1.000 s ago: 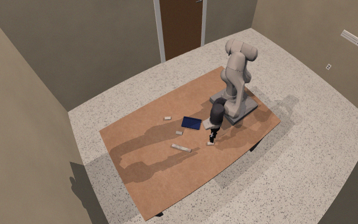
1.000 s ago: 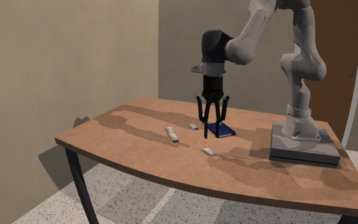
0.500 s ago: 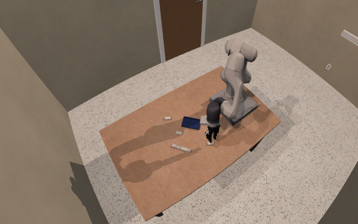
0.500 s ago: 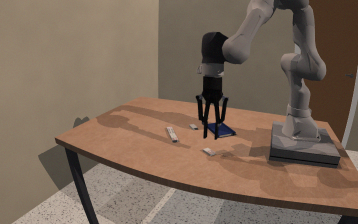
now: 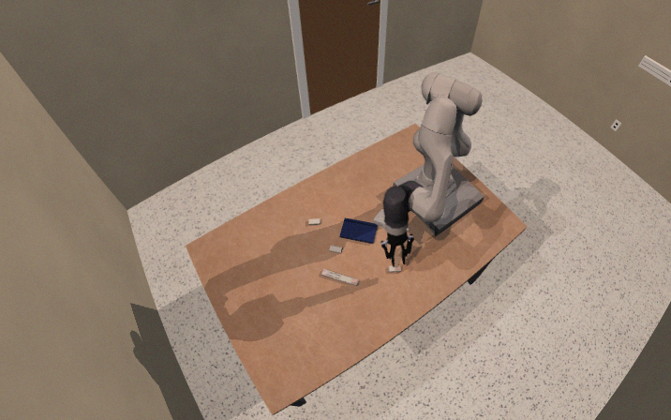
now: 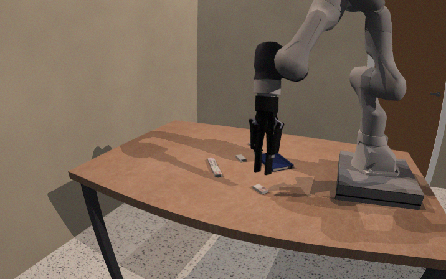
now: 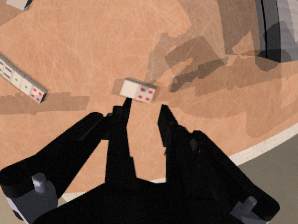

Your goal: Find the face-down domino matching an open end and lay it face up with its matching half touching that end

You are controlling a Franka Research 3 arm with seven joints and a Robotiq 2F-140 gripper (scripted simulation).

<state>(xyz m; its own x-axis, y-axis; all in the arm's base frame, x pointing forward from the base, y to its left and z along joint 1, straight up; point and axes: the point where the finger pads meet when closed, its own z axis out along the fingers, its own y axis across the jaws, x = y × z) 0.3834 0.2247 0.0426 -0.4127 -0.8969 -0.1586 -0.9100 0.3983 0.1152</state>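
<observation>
Now: hand 10 cm above the domino. Also, from my hand: dark blue book 3 cm ahead, 25 cm to the right, 9 cm below.
</observation>
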